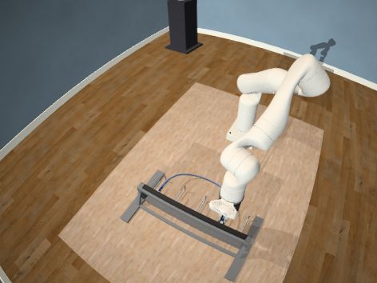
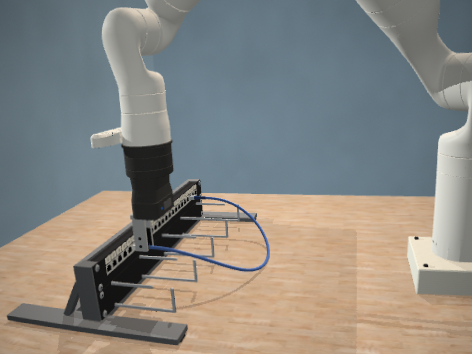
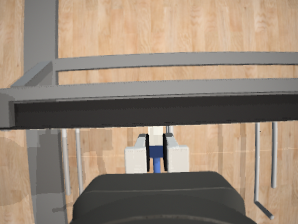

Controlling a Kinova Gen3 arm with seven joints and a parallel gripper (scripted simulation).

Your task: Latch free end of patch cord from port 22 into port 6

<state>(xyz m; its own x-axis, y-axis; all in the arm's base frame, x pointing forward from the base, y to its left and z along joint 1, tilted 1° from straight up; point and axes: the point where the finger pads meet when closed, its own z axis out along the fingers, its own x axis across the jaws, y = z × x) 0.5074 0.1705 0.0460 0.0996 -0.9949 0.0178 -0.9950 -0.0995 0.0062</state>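
My hand is 10 mm short of the white plug and 10 mm above it.
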